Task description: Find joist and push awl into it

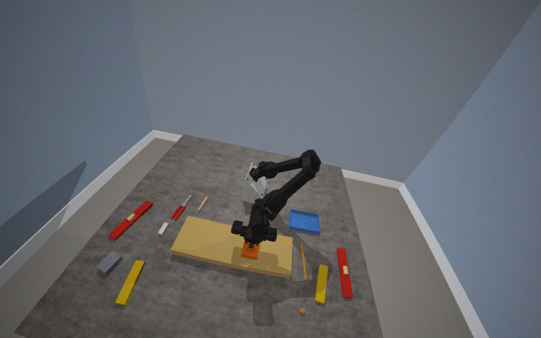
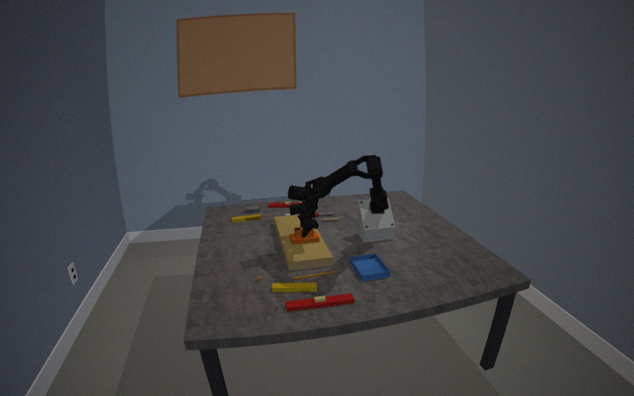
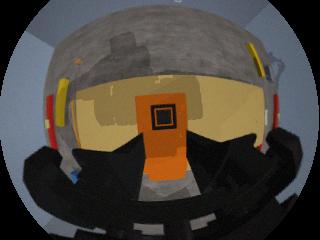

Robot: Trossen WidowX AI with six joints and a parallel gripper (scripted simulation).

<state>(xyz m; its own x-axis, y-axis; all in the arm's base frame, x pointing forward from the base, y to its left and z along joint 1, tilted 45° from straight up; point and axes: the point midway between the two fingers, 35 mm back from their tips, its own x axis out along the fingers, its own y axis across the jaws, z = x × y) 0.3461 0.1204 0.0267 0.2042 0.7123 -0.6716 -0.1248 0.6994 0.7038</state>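
Right now the blue tray is 250 mm behind my gripper tip, 230 mm to the left of it and 50 mm below it. The rest, counted from my gripper tip: thin orange stick 250 mm to the left, 60 mm below, 30 mm behind; then small brown cube 270 mm to the left, 180 mm ahead, 60 mm below; then orange stud finder 20 mm above, 10 mm ahead.
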